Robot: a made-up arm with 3 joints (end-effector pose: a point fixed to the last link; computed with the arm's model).
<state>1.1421 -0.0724 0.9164</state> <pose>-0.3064 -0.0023 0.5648 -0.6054 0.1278 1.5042</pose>
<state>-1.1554 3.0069 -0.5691</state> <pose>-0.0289 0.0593 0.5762 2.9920 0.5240 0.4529</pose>
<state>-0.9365 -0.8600 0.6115</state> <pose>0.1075 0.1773 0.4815 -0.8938 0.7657 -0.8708</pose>
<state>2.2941 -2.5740 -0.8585</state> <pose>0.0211 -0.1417 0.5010 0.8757 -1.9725 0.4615</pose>
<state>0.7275 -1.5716 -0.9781</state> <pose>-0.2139 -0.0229 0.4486 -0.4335 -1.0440 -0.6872</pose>
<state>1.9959 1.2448 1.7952</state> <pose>-0.1723 -0.1651 0.7202 -0.9040 -0.6322 -2.8864</pose>
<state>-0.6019 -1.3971 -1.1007</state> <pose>-0.0505 0.1777 0.4477 -0.9157 -0.6094 -1.9978</pose>
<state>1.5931 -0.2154 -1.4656</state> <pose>-0.2807 -0.2072 0.5445 -0.0657 0.2943 -0.3469</pose>
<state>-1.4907 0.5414 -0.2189</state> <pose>0.1971 0.0982 0.6279 0.9956 0.3783 -1.9582</pose>
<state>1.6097 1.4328 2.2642</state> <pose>-0.1819 -0.0999 0.7415 1.4300 -0.0212 2.7477</pose>
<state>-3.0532 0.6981 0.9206</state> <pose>0.0758 -0.2657 0.6534 0.5318 -0.4678 -2.4723</pose>
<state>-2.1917 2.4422 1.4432</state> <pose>0.0213 -0.0339 0.6498 0.5707 -1.9743 -0.7750</pose>
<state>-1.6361 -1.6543 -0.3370</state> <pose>0.1225 0.0698 0.4594 -1.6962 0.7520 -2.1394</pose>
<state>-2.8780 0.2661 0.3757</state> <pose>0.1390 -0.2493 0.6031 0.7927 0.0362 -2.8545</pose>
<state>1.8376 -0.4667 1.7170</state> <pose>-0.2767 -0.2035 0.5013 -1.2775 -0.6849 2.7279</pose>
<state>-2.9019 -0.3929 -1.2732</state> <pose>0.1984 -0.2397 0.5238 -0.1398 0.0049 1.6290</pose>
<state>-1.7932 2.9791 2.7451</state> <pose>-0.0478 0.0180 0.5873 -0.5781 -2.4272 -0.5949</pose>
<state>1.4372 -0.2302 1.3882</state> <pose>-0.3202 -0.0850 0.5405 -0.8916 -0.1883 2.1931</pose>
